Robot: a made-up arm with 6 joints.
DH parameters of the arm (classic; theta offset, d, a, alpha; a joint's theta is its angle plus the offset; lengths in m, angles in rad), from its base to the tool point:
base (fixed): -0.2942 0 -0.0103 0
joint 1: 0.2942 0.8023 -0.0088 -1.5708
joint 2: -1.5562 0 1.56 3.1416
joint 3: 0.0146 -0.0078 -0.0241 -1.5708
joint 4: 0 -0.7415 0.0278 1.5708
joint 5: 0 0.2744 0.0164 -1.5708
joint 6: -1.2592 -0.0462 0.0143 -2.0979
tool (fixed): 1.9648 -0.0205 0 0
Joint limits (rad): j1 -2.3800..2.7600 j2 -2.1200..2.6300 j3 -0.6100..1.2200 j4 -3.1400..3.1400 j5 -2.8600..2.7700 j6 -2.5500..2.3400
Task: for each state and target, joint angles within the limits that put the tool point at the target. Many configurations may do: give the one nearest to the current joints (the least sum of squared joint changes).
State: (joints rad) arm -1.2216 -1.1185 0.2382 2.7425 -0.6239 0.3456
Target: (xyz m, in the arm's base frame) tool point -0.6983 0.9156 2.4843
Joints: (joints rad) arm -0.6786 -0.9579 0.2775 2.6640 -0.6321 0.3404
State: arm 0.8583 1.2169 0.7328 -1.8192 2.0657 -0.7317
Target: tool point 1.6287 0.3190 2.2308
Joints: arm 0.2020 0.5997 1.1957 -1.6962 2.0390 -0.7447
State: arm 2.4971 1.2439 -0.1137 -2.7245 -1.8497 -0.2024
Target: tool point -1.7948 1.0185 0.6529
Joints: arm 2.4794 1.3183 0.6226 -2.9910 -1.7970 -0.1765
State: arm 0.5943 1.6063 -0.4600 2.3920 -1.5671 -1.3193
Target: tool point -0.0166 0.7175 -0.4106
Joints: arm 1.2248 2.1209 -0.6100 2.7249 -1.5555 -1.3203
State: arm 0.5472 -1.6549 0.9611 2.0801 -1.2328 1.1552
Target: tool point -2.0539 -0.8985 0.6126
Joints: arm 0.4974 -1.9173 0.5543 2.2001 -1.2425 1.1477
